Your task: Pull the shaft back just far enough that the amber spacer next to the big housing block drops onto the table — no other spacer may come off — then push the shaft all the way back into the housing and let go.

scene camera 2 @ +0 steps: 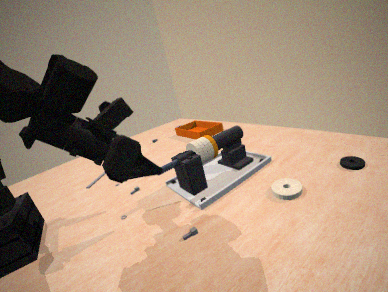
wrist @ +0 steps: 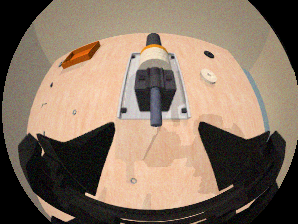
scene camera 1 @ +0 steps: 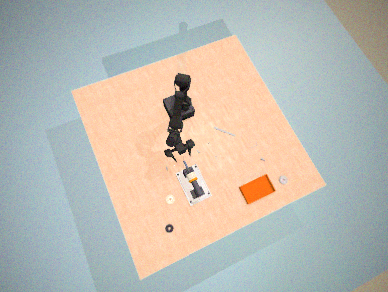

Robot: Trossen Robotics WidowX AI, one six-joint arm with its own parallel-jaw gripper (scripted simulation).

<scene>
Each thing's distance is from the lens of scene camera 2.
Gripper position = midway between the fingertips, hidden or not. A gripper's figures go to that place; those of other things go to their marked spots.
my gripper (scene camera 2: pixel 151 165): 38 cm
housing block (scene camera 2: pixel 200 184): 42 cm
</scene>
